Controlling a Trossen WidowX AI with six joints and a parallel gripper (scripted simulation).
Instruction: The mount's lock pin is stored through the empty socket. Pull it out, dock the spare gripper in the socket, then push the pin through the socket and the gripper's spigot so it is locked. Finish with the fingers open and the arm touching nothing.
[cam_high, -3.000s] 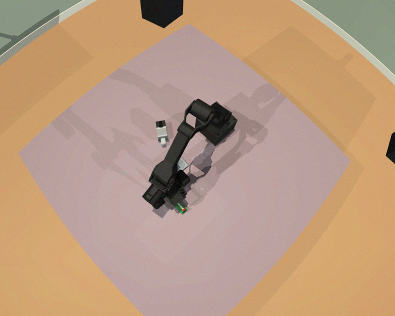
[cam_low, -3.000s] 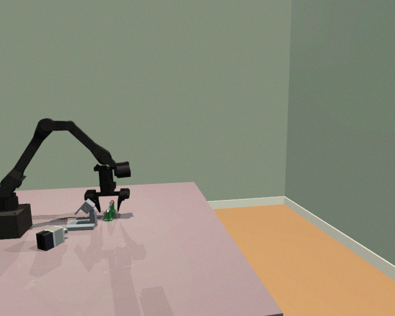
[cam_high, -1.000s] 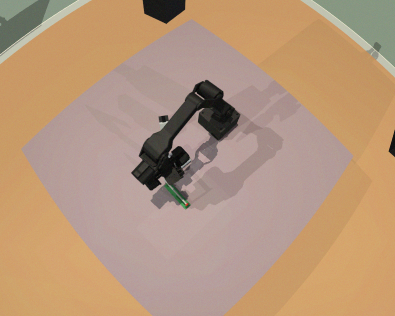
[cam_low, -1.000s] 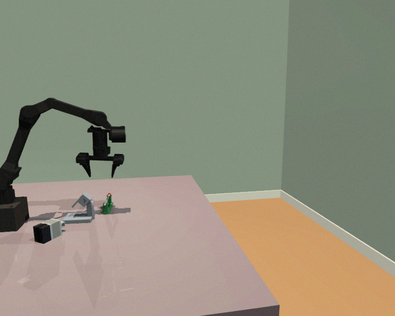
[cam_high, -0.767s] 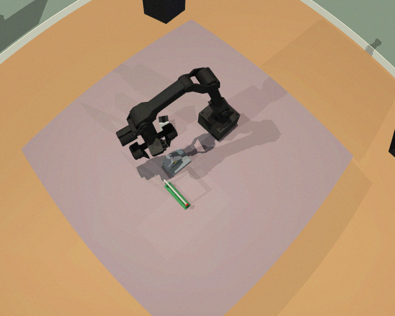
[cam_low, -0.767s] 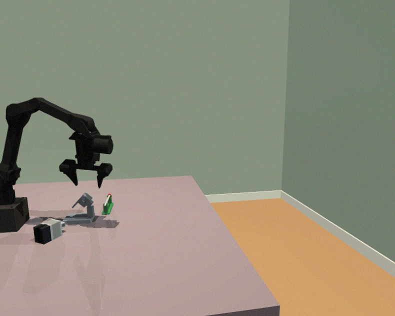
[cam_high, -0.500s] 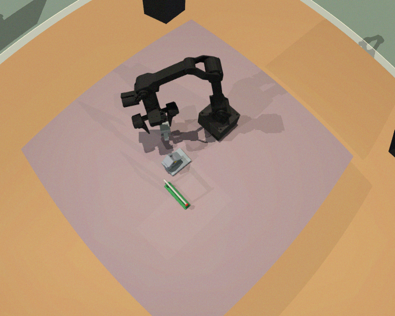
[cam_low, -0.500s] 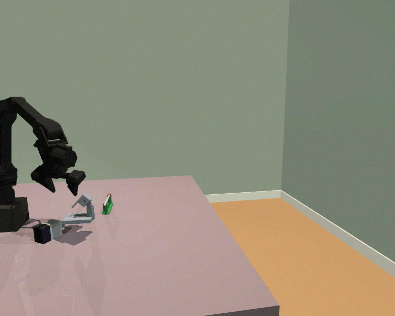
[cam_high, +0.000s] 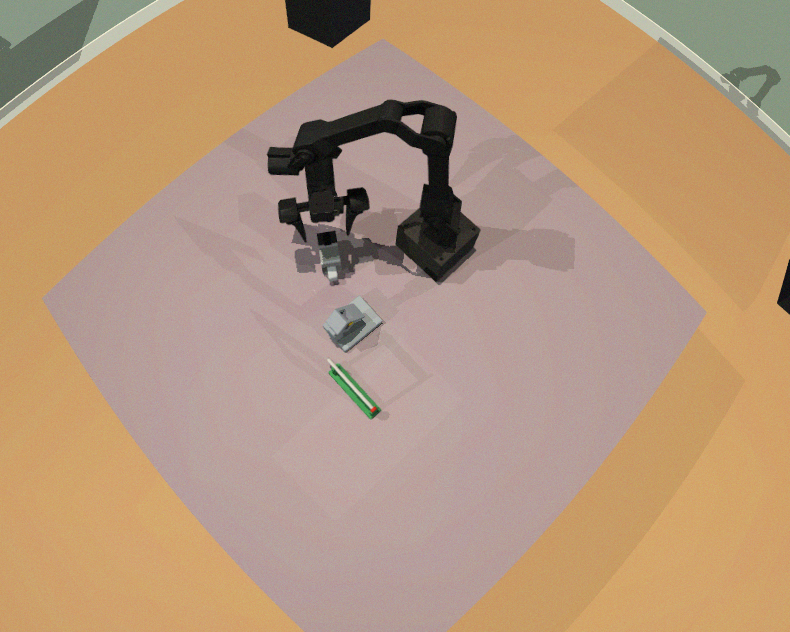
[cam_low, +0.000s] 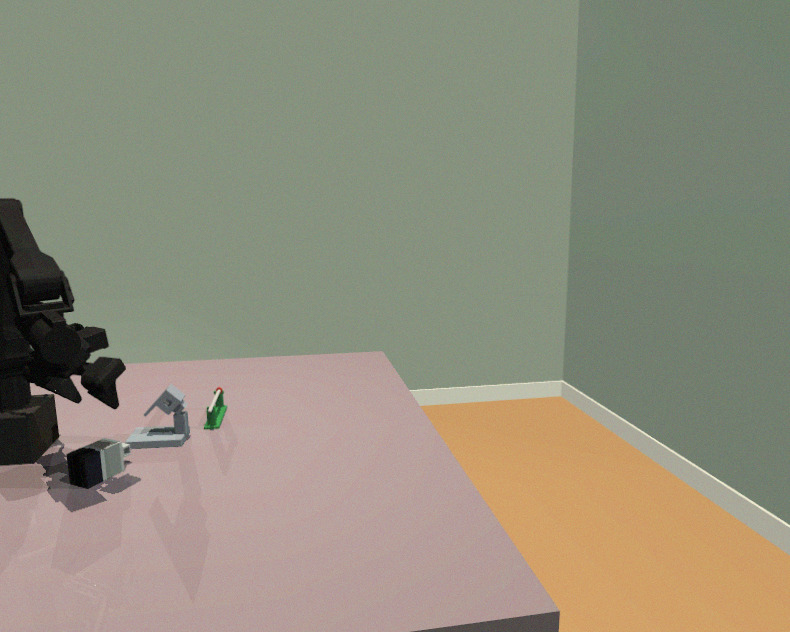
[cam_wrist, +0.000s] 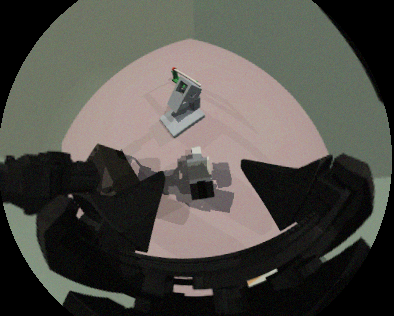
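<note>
Now: the spare gripper 10 cm below my gripper tip. From my gripper tip the other things lie so: mount (11 cm ahead, 13 cm to the left, 8 cm below); green holder (21 cm ahead, 23 cm to the left, 11 cm below).
</note>
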